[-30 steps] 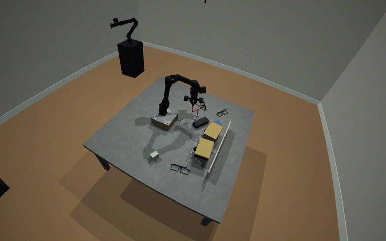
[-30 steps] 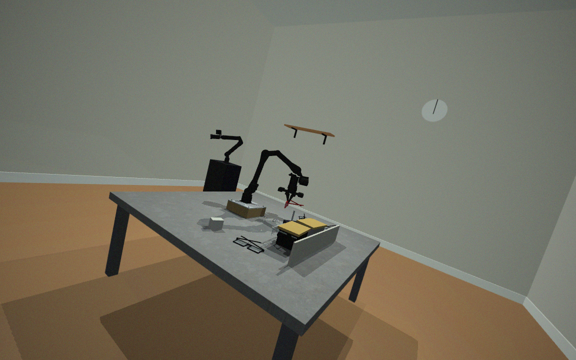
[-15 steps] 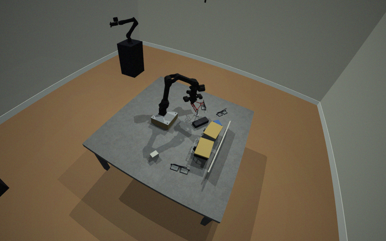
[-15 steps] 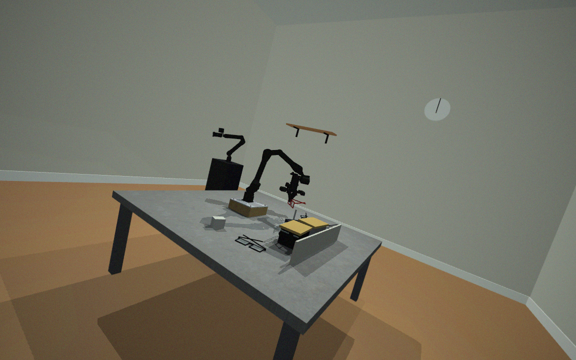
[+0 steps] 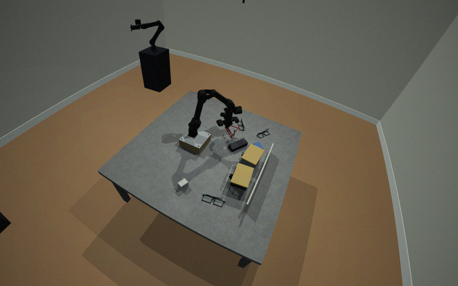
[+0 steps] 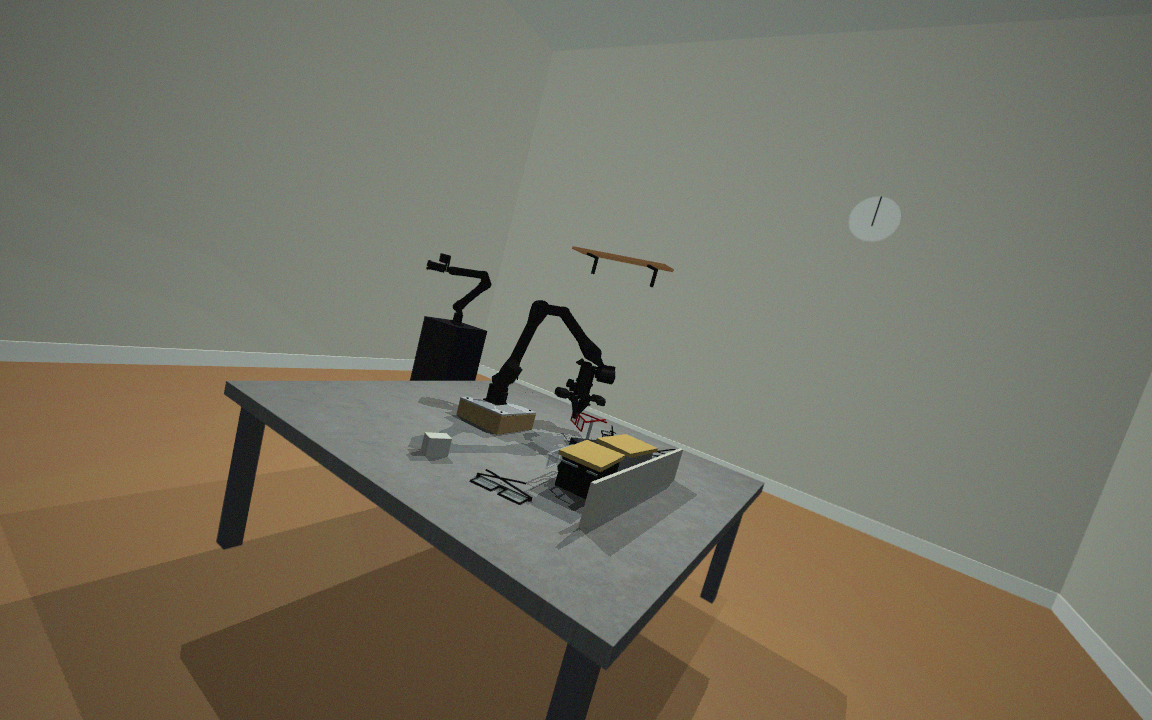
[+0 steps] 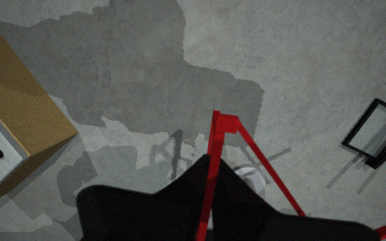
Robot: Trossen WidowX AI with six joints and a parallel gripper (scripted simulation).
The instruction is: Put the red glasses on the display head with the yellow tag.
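The peg stand is 70 mm ahead of my gripper tip and 40 mm below it. The rest, counted from my gripper tip: white panel (400 mm ahead, 320 mm to the right, 10 mm below); then dark case (150 mm ahead, 100 mm to the right, 40 mm below); then blue tag (310 mm ahead, 60 mm below, 10 mm to the right).
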